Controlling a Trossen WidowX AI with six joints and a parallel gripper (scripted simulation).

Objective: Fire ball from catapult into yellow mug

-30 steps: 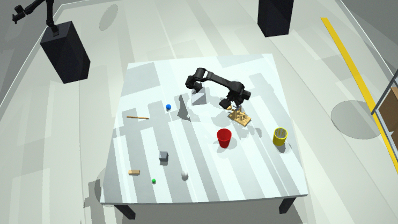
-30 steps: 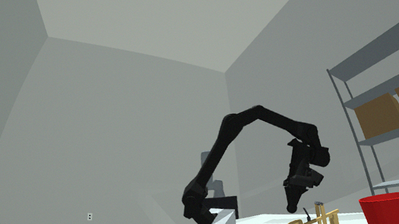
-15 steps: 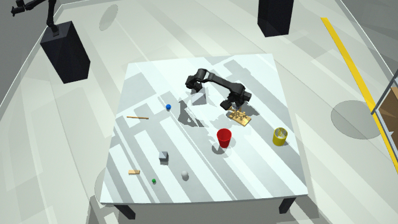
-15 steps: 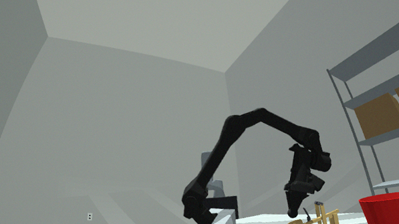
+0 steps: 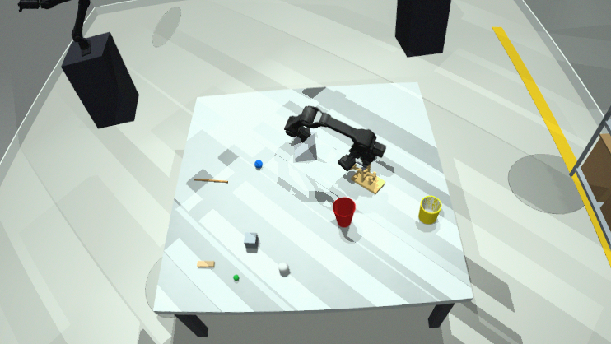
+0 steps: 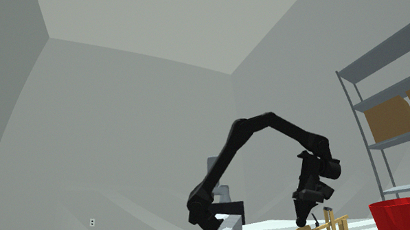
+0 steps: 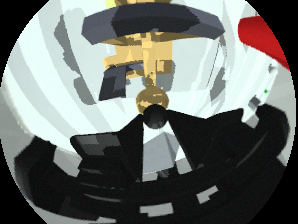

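Right now the black ball is 10 mm above my gripper tip. The rest, counted from my gripper tip: yellow mug: 330 mm ahead, 270 mm to the left, 40 mm below; wooden catapult: 40 mm ahead, 50 mm to the left, 20 mm below; red cup: 270 mm ahead, 90 mm to the right, 40 mm below.
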